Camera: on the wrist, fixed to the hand. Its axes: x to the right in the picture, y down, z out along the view.
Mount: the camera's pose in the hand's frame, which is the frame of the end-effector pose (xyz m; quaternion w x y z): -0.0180 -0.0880 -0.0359 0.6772 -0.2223 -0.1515 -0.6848
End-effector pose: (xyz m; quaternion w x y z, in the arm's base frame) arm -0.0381 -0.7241 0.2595 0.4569 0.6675 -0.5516 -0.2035
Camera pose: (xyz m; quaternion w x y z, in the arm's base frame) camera 0.0326 -0.6960 0.1998 0.2349 0.6974 0.0596 -0.6745
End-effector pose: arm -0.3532 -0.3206 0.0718 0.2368 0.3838 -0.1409 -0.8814
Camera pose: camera -0.3431 -0.2389 0.0210 0.3792 -0.1702 -0.3275 0.8485
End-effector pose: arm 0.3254 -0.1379 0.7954 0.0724 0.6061 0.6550 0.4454
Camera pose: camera 0.2430 -0.1596 0.7496 0.5880 0.0133 0.7487 0.3058
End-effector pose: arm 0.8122 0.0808 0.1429 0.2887 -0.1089 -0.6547 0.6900
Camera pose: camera 0.8683 0.0991 0.2196 0.5447 0.4150 -0.7151 0.1405
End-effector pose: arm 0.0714 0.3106 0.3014 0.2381 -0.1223 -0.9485 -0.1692
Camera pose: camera 0.0740 0.2139 0.2992 0.1255 -0.4882 0.7246 0.4700
